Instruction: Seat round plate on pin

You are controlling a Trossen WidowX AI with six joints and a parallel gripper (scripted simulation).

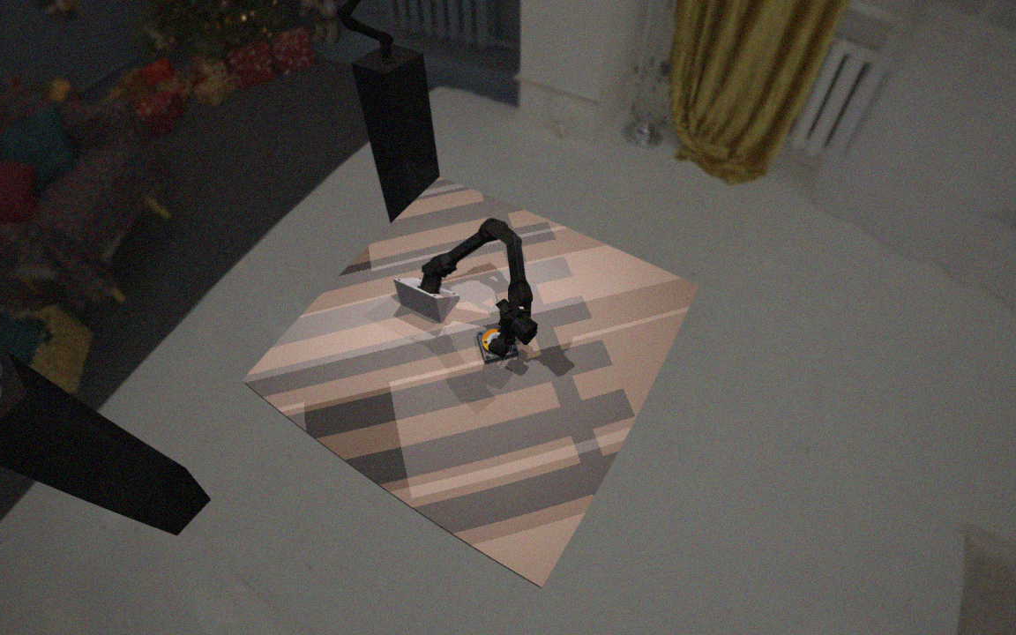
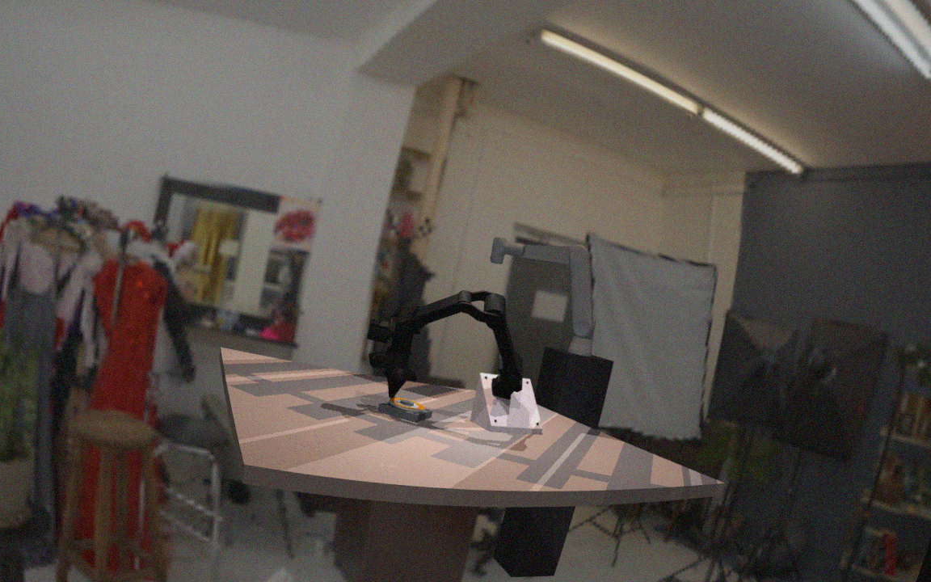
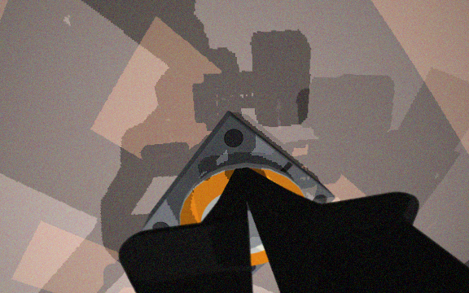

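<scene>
Now: the square base 5 cm behind my gripper tip, 2 cm below it and 1 cm to the right of it.
</scene>
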